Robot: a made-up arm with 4 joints. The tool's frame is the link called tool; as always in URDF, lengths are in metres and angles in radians.
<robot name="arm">
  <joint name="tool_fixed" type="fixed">
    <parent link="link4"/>
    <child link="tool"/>
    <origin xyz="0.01 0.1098 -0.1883"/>
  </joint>
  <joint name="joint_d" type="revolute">
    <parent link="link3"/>
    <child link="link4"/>
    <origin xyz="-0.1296 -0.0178 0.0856"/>
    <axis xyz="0 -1 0"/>
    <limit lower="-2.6" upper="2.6"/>
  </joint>
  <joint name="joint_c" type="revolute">
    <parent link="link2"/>
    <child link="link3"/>
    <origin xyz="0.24 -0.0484 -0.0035"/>
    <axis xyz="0 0 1"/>
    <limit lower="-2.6" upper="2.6"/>
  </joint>
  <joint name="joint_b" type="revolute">
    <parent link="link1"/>
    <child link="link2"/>
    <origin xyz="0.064 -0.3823 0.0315"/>
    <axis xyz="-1 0 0"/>
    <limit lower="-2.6" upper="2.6"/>
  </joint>
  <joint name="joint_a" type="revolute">
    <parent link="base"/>
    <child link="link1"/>
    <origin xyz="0 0 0.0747"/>
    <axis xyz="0 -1 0"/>
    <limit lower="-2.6" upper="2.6"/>
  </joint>
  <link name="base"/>
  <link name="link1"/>
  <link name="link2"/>
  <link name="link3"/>
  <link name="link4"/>
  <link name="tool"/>
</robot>
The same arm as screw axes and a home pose.
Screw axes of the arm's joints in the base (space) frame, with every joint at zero. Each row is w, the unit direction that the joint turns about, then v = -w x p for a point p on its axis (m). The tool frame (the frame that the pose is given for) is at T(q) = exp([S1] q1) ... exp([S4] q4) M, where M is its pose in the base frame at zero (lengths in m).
S1 = (0, -1, 0, 0.0747, 0, 0)
S2 = (-1, 0, 0, 0, -0.1062, -0.3823)
S3 = (0, 0, 1, -0.4307, -0.304, 0)
S4 = (0, -1, 0, 0.1883, 0, -0.1744)
M: xyz 0.1844 -0.3387 0 (m) rpy 0 0 0 (deg, as in URDF)
Joint limits (deg, base to tool): -148.97..148.97 -148.97..148.97 -148.97..148.97 -148.97..148.97

